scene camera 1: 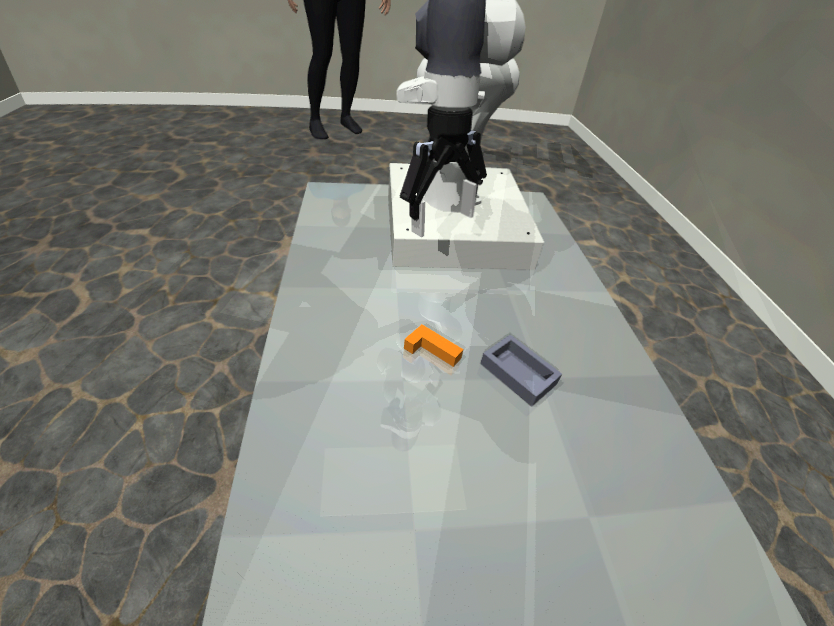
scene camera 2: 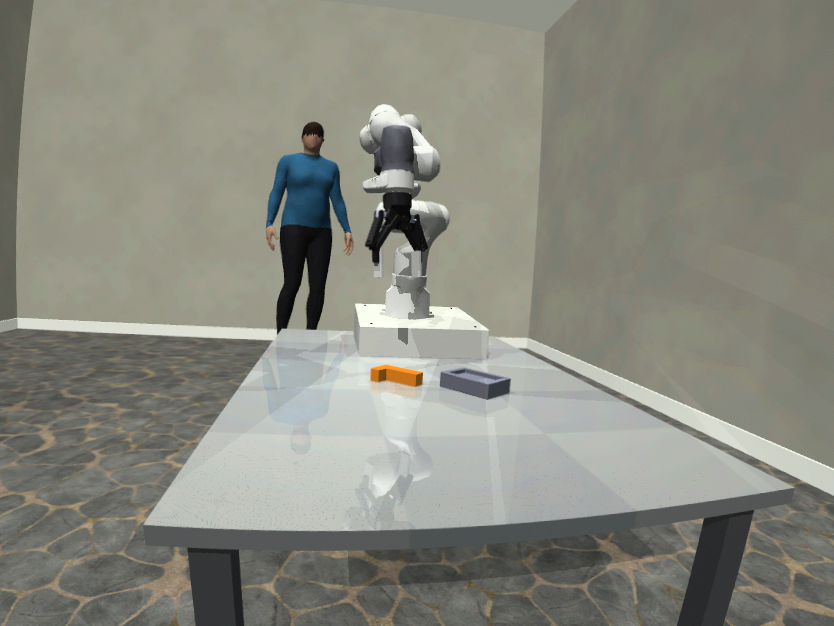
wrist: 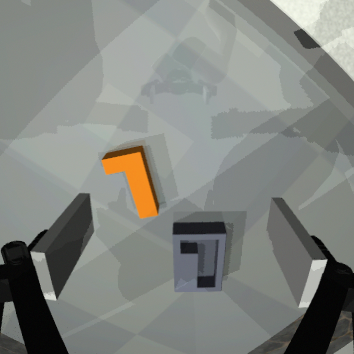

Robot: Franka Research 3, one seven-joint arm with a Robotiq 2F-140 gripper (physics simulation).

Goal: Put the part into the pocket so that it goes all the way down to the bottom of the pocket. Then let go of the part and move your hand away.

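The orange L-shaped part (scene camera 1: 437, 345) (scene camera 2: 402, 376) (wrist: 141, 186) lies flat on the table, outside the pocket and apart from the grey-blue block (scene camera 1: 506, 379) (scene camera 2: 464, 385) (wrist: 184, 275). The block has an L-shaped pocket (wrist: 207, 260) open at its top. In the wrist view the part's short arm points left from its upper end, and its long arm tilts a little against the block's long side. My gripper (scene camera 1: 443, 210) (scene camera 2: 398, 262) (wrist: 179, 215) is wide open and empty. It hangs high above the table, in front of the robot base, behind part and block in the scene views.
The white robot base (scene camera 1: 464, 252) (scene camera 2: 421, 342) stands at the table's far end. The glossy table (scene camera 1: 377, 552) (scene camera 2: 323, 498) shows reflections and shadows. A person (scene camera 1: 334, 53) (scene camera 2: 309, 195) stands behind the table, left of the arm in the scene views.
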